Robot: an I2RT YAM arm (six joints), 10 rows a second.
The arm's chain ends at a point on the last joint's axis. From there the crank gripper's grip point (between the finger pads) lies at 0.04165 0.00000 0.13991 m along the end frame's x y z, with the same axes.
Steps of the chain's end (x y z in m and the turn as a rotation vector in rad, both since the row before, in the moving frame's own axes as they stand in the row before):
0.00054, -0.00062, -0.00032, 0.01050, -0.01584, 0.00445
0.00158, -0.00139, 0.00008, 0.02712, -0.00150, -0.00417
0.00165, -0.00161, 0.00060, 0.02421, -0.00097, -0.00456
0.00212, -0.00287, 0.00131, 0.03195, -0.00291, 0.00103
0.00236, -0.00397, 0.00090, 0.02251, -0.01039, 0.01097
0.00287, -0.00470, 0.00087, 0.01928, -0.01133, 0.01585
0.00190, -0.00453, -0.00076, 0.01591, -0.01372, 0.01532
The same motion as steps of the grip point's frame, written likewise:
-0.00168, -0.00191, 0.00032, 0.01050, -0.01584, 0.00445
0.00136, -0.00536, 0.00009, 0.02712, -0.00150, -0.00417
0.00151, -0.00519, 0.00060, 0.02421, -0.00097, -0.00456
0.00172, -0.00730, 0.00136, 0.03195, -0.00291, 0.00103
0.00092, -0.00667, 0.00129, 0.02251, -0.01039, 0.01097
0.00130, -0.00675, 0.00131, 0.01928, -0.01133, 0.01585
-0.00001, -0.00614, -0.00021, 0.01591, -0.01372, 0.01532

